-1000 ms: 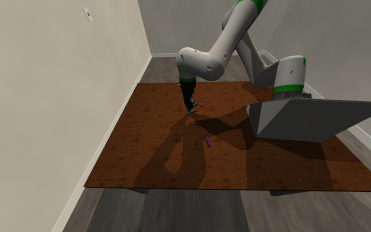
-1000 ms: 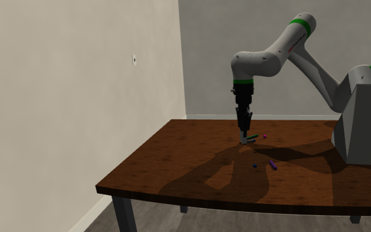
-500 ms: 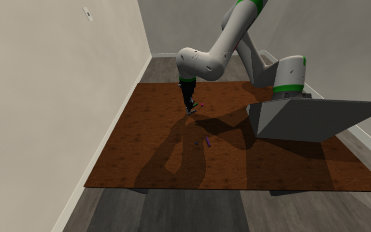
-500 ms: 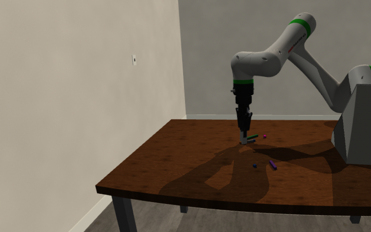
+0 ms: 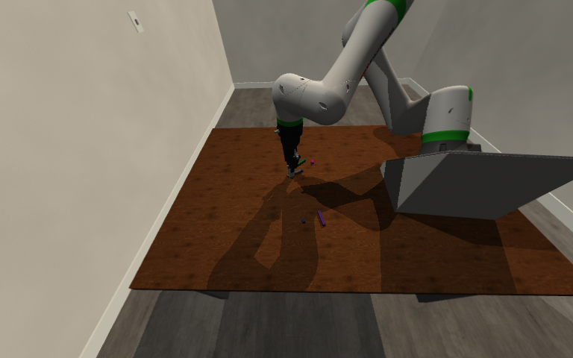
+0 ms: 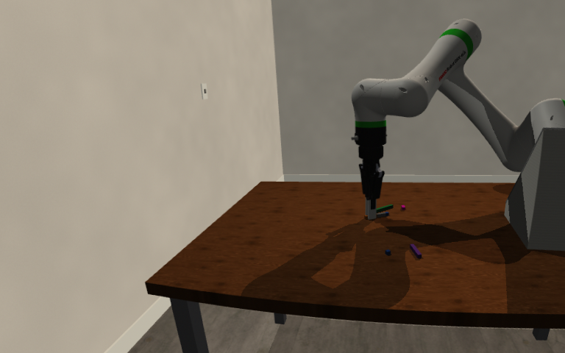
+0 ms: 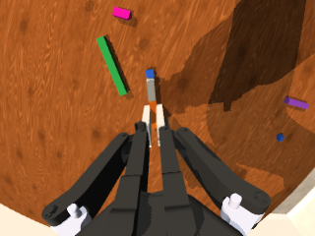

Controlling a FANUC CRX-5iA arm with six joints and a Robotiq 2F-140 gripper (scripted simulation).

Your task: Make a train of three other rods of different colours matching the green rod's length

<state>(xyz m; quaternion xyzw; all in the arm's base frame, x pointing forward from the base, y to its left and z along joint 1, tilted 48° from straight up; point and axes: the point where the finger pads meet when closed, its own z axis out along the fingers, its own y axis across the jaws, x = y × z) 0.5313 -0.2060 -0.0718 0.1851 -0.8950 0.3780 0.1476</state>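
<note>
Right now my hand is 30 mm above the orange rod. Also, from my hand: green rod (40 mm behind, 80 mm to the right, 30 mm below); magenta rod (110 mm behind, 90 mm to the right, 30 mm below); grey rod (30 mm behind, 20 mm to the right, 30 mm below).
</note>
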